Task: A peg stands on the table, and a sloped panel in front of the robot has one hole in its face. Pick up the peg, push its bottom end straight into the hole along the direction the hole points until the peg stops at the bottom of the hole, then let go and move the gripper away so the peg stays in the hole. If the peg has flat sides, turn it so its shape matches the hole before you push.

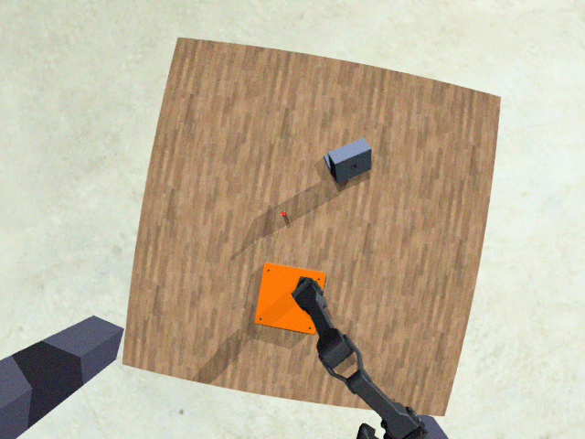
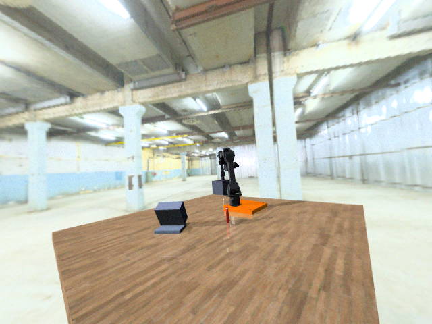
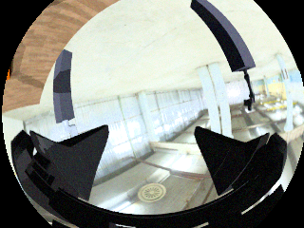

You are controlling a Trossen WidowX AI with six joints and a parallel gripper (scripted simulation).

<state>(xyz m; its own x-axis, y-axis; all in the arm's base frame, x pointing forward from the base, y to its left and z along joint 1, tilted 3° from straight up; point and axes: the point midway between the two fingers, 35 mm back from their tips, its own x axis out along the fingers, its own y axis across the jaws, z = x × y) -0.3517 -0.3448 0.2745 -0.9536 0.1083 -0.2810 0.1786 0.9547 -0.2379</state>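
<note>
My gripper tip is now 600 mm short of the small red peg, 490 mm to the right of it and 260 mm above it. The rest, counted from my gripper tip: grey-blue sloped panel 840 mm ahead, 330 mm to the left, 240 mm below; small dark hole 820 mm ahead, 320 mm to the left, 230 mm below.
</note>
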